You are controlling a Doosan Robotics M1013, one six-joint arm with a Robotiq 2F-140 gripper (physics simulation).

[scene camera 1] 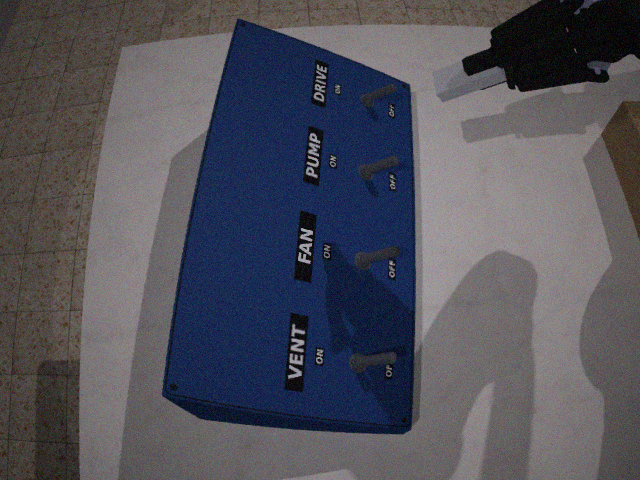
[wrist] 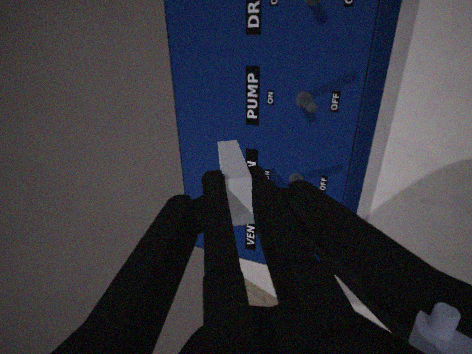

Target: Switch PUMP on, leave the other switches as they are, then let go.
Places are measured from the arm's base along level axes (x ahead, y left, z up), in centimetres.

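Pixels of known places: gripper, fingertip midpoint: [scene camera 1: 437, 87] [wrist: 228, 158].
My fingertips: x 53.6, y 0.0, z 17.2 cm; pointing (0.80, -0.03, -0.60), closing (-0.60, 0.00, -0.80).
Ahead of a thing's pixels: the offset from my fingertips to its top centre. Level surfaces: height alone.
The blue switch box [scene camera 1: 258, 206] [wrist: 210, 75] carries four grey levers in a row. The PUMP lever {dz -14.9, dx +3.8, dy -1.7 cm} [scene camera 1: 381, 166] [wrist: 306, 101] leans to its OFF side. The DRIVE lever {dz -14.9, dx +2.7, dy -13.6 cm} [scene camera 1: 379, 95], the FAN lever {dz -14.9, dx +4.9, dy +10.3 cm} [scene camera 1: 379, 256] and the VENT lever {dz -14.9, dx +5.9, dy +22.2 cm} [scene camera 1: 374, 359] also lean to OFF in the scene view. My gripper [scene camera 1: 440, 86] [wrist: 228, 158] is shut and empty. In the scene view its light tips are right of the box, beyond the OFF side of the DRIVE lever, apart from every lever. In the wrist view the gripper hides the VENT lever and partly covers the FAN label.
The box rests on a pale table {dz -28.0 cm} [scene camera 1: 491, 206]. Part of a brown block [scene camera 1: 626, 149] shows at the right edge of the scene view. Arm shadows fall on the table and across the FAN and VENT end of the box. Tiled floor [scene camera 1: 46, 206] lies beyond the table's left edge.
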